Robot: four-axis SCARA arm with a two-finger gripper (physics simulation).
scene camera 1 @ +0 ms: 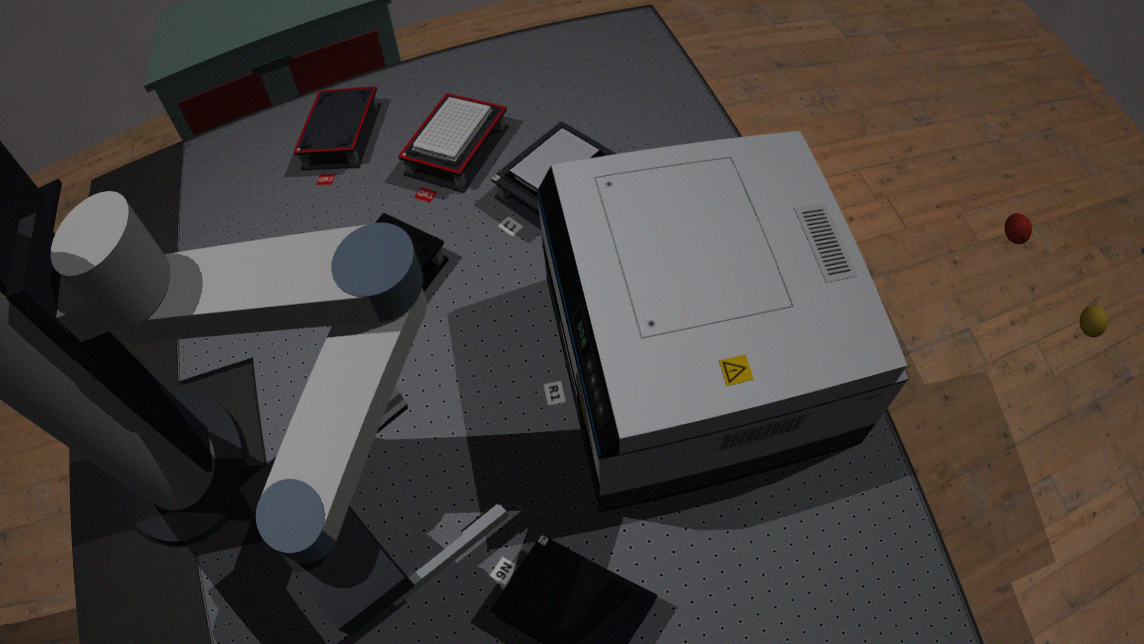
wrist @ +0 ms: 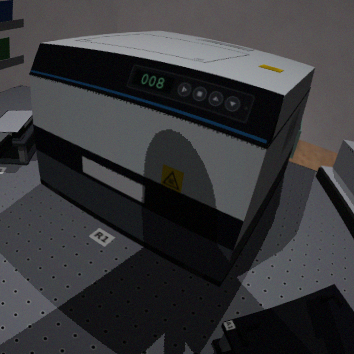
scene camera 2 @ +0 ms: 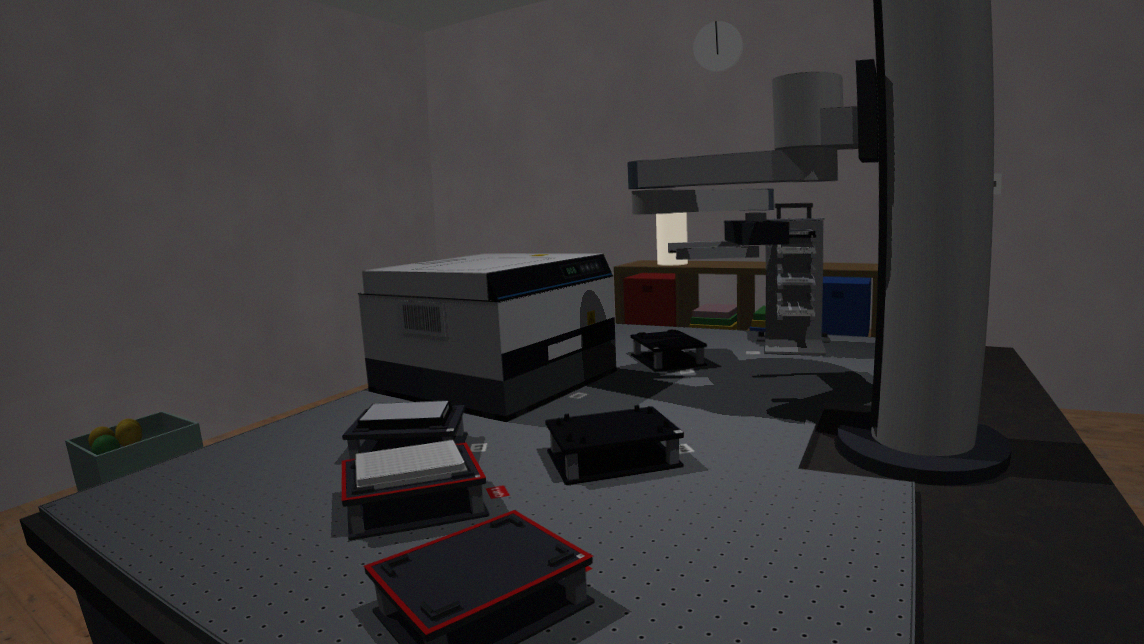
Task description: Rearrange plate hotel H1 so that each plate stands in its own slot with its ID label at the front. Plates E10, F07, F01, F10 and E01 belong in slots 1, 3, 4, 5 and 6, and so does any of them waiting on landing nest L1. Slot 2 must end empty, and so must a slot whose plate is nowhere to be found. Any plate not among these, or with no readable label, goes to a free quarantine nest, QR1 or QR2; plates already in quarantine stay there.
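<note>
My gripper is open, with nothing between its fingers; it is raised above the bench, pointing toward the instrument side. Part of one finger shows at the right edge of the wrist view. Plate hotel H1 stands at the back in scene camera 2, with a dark plate near its top and pale pieces below; labels are unreadable. A white plate sits on red-rimmed nest QR1. Nest QR2 is empty. A black nest with an unreadable tag bears no visible plate.
A large white instrument stands behind tag R1. Beside it, nest E1 holds a pale-topped plate. Black nest N6 stands at its other side. The arm column rises at the bench edge.
</note>
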